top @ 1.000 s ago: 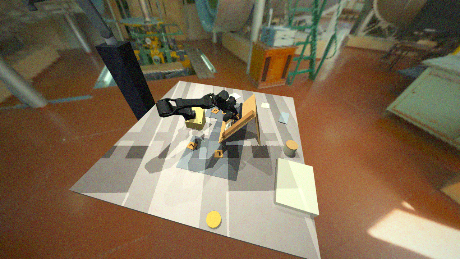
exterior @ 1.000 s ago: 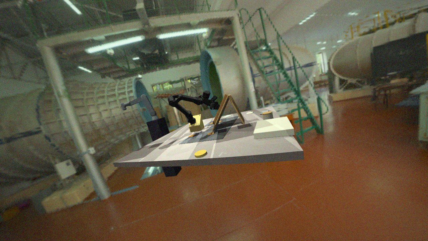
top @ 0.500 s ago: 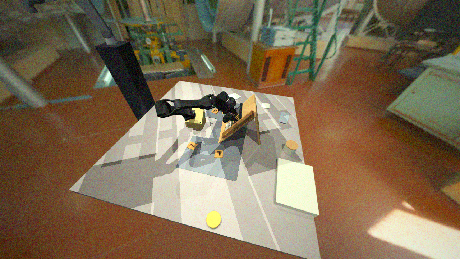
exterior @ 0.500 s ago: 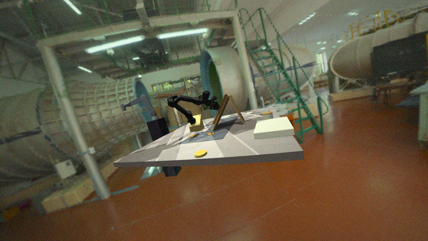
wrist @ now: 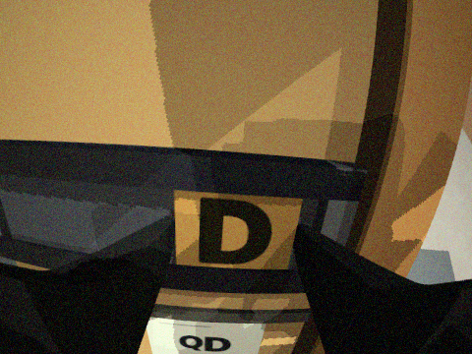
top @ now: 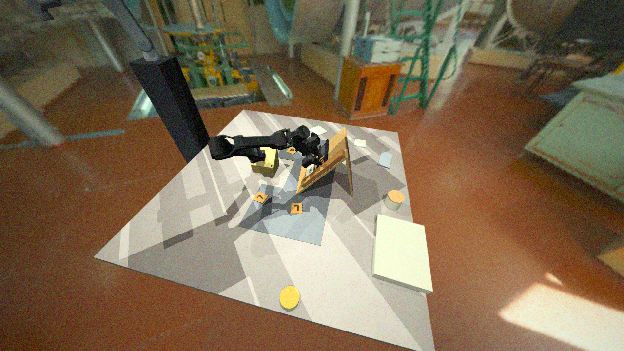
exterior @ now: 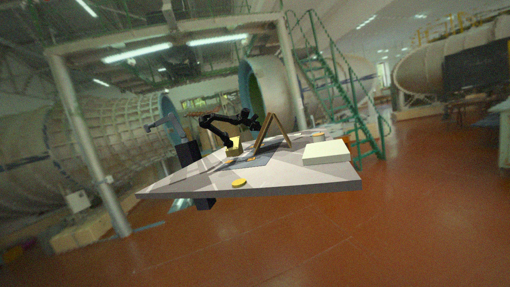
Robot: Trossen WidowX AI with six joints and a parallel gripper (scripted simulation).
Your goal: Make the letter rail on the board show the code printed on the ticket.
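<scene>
The white ticket is 60 mm behind my gripper tip, 10 mm to the left of it and 80 mm below it. From my gripper tip the other things lie so: mat 150 mm behind, 50 mm to the left, 170 mm below; cream block 350 mm ahead, 360 mm to the right, 150 mm below; yellow disc 90 mm behind, 560 mm to the right, 160 mm below.
</scene>
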